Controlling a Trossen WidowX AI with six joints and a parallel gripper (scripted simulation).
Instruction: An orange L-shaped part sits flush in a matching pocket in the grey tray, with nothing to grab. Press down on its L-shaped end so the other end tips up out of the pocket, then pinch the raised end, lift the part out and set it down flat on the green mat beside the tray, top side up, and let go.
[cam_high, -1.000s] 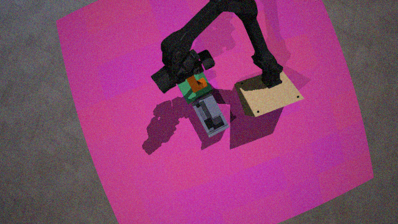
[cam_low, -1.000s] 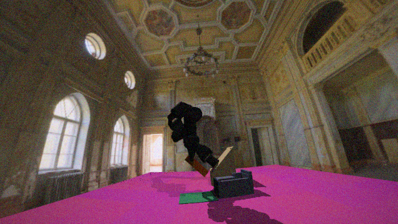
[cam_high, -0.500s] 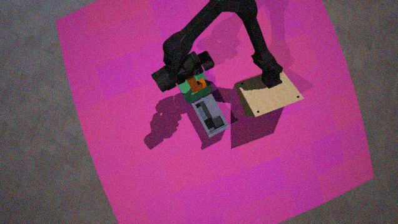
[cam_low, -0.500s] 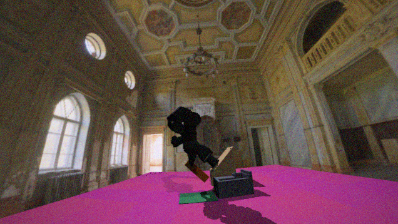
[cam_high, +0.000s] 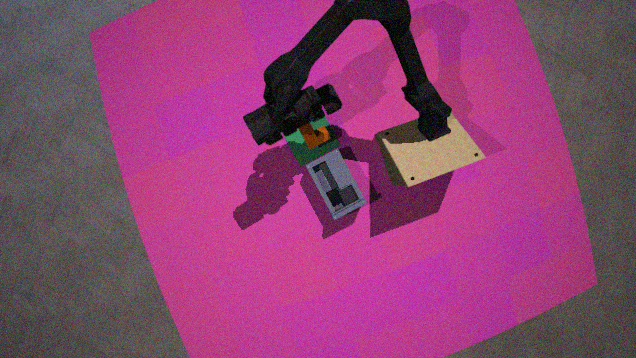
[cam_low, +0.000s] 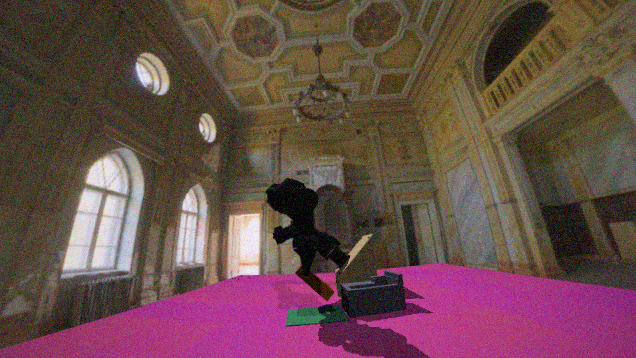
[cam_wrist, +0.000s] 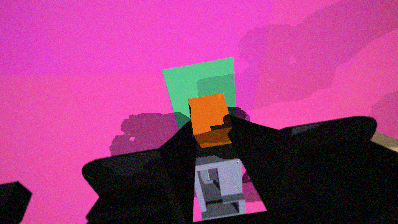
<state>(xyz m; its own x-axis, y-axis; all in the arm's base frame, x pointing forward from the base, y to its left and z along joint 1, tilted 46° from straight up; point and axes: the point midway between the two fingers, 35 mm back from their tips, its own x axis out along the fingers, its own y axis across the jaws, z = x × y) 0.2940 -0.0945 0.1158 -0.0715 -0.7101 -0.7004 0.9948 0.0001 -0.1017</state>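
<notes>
Now: the green mat 12 cm below my gripper tip and 2 cm to the left of it. From my gripper tip the other things lie so: orange l-shaped part: 3 cm to the left, 3 cm below, 2 cm behind.
</notes>
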